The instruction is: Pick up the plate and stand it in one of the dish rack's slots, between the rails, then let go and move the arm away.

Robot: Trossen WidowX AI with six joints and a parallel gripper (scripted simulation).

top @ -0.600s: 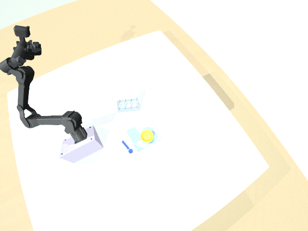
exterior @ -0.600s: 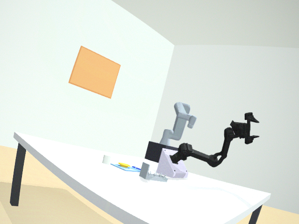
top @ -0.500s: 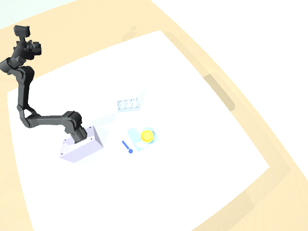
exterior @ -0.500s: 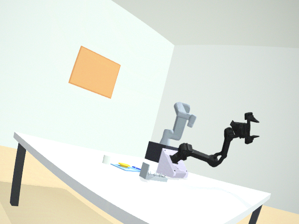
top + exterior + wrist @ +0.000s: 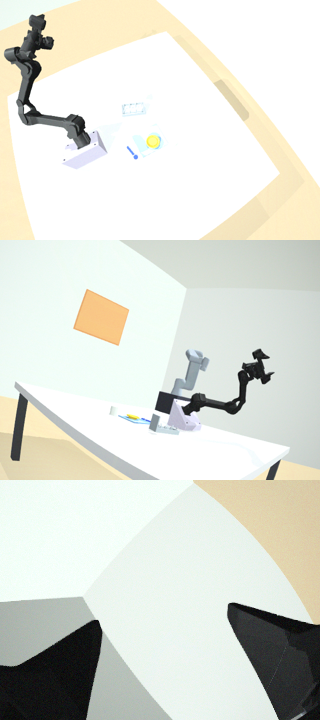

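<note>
Now: gripper tip 600 mm to the left of the yellow plate, 430 mm above it and 280 mm short of it. Round my gripper tip: grey dish rack (420 mm below, 380 mm to the right, 270 mm ahead); light blue mat (580 mm to the right, 440 mm below, 270 mm ahead); blue spoon (610 mm to the right, 440 mm below, 160 mm ahead).
</note>
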